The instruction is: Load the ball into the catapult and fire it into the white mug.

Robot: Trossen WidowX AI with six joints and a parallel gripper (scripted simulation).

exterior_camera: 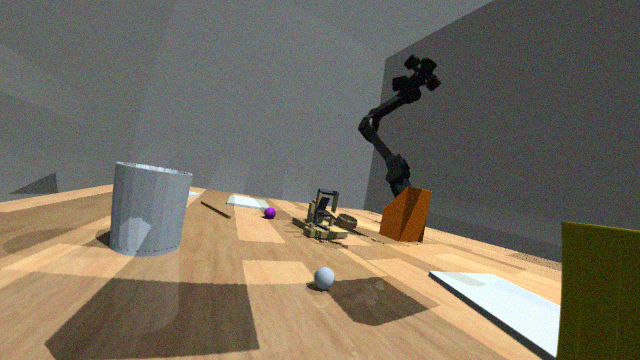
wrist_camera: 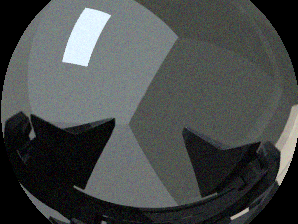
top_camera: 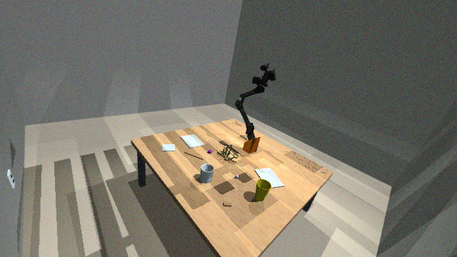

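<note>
Now: the frame 480 mm ahead of my gripper tip, 200 mm to the left of it and 690 mm below it. Also, from my gripper tip: purple ball 610 mm ahead, 100 mm to the left, 760 mm below; wooden catapult 490 mm ahead, 220 mm to the left, 720 mm below; white ball 570 mm ahead, 460 mm to the left, 760 mm below.
</note>
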